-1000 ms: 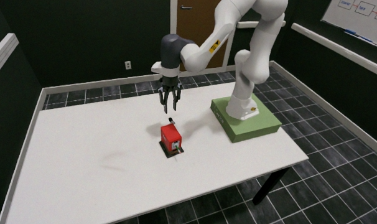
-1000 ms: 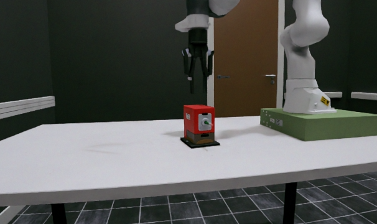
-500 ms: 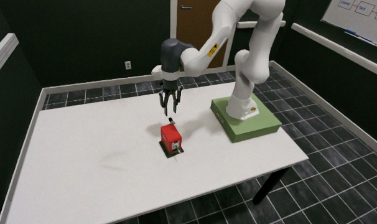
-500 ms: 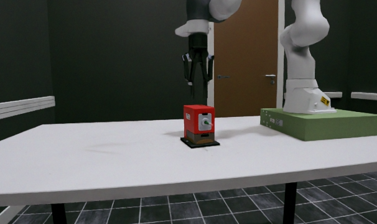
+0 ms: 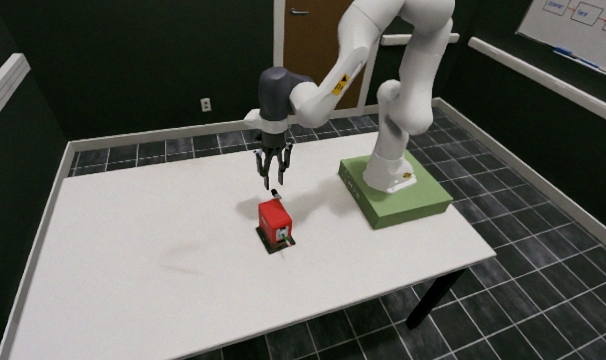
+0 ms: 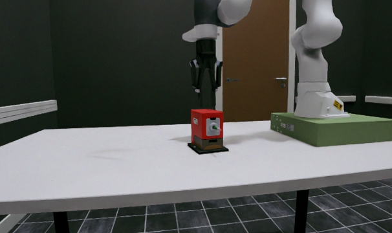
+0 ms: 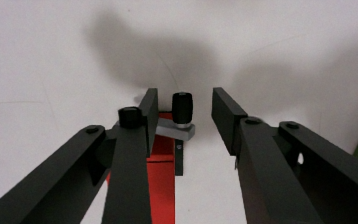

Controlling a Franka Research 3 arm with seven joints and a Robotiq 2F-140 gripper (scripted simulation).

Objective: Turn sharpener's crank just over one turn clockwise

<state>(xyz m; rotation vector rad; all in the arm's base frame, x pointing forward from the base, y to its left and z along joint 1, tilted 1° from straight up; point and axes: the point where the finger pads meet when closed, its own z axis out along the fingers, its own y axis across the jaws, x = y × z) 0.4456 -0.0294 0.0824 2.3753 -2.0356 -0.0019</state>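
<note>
The black knob is 20 mm to the left of my hand and 60 mm below it. Round my hand: crank (10 mm ahead, 30 mm to the left, 60 mm below).
</note>
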